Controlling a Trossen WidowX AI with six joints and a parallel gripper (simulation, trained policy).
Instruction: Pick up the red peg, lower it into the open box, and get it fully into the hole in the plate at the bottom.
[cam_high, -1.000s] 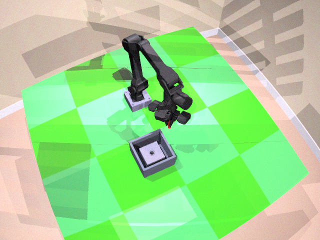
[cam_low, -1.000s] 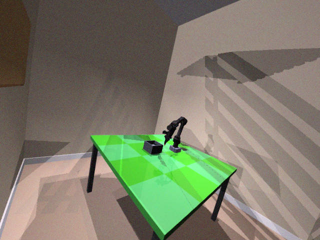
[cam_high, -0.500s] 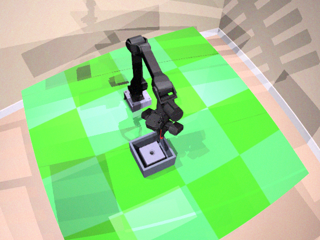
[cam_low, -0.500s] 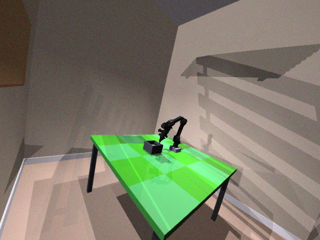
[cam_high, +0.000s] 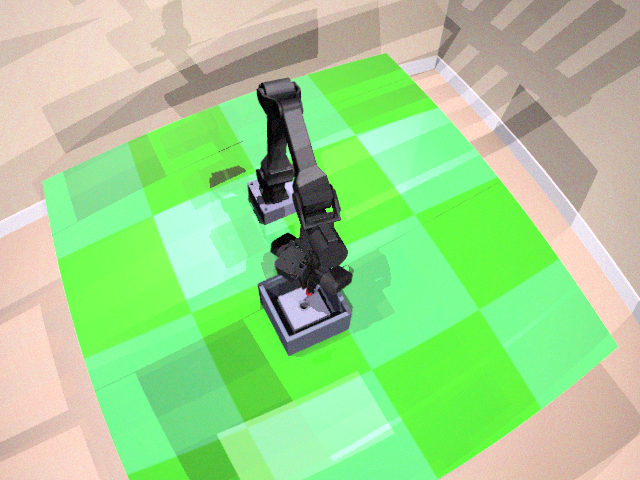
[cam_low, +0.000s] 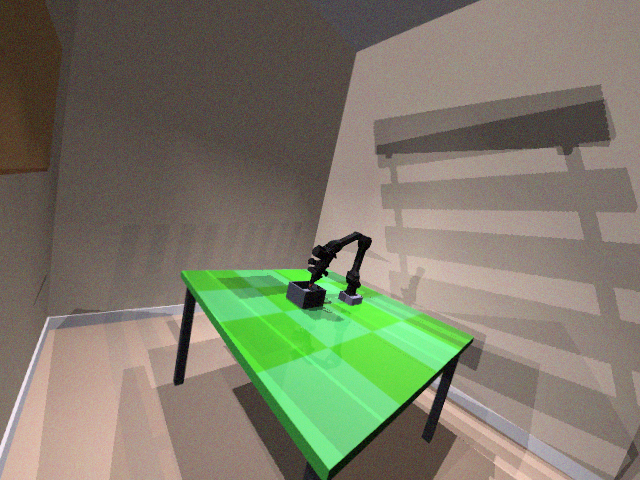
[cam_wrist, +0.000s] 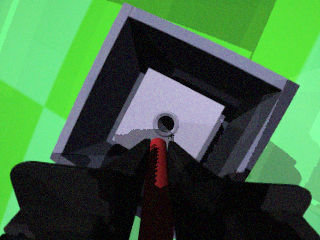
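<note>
Right now my gripper tip is 20 mm below the red peg, 10 mm to the right of it and 10 mm past it. Also, from my gripper tip: light grey plate 70 mm below, 10 mm to the right, 10 mm ahead; then box 90 mm below, 10 mm to the right, 10 mm ahead.
</note>
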